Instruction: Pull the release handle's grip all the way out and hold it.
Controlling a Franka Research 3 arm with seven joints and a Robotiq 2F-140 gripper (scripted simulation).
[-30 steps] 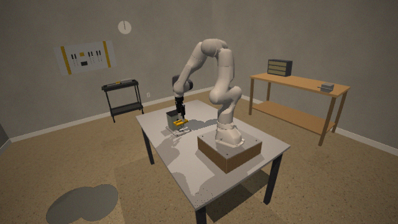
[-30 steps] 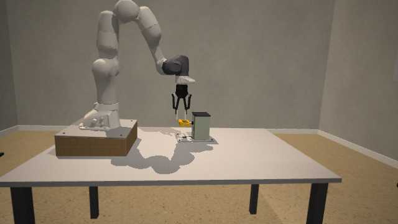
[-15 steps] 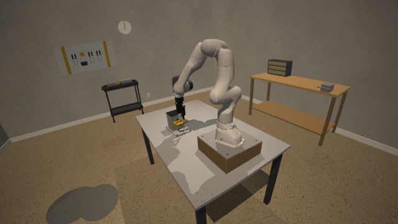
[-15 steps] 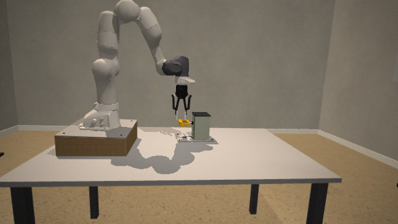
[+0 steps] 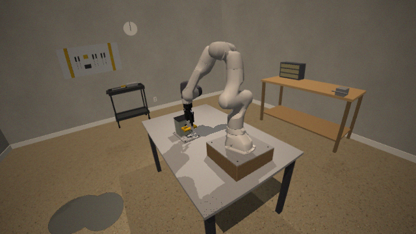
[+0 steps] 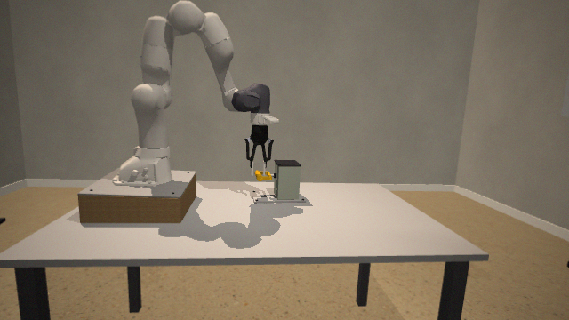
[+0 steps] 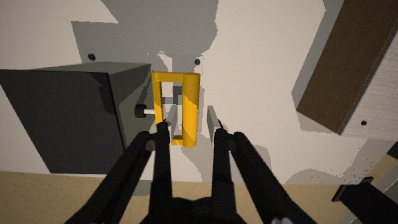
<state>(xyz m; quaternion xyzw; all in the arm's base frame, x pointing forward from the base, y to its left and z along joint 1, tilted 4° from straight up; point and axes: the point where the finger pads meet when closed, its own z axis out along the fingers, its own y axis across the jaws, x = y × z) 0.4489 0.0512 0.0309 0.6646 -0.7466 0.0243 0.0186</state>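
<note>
Now: the flat base plate 10 cm ahead of my hand, 1 cm to the right of it and 14 cm below it.
</note>
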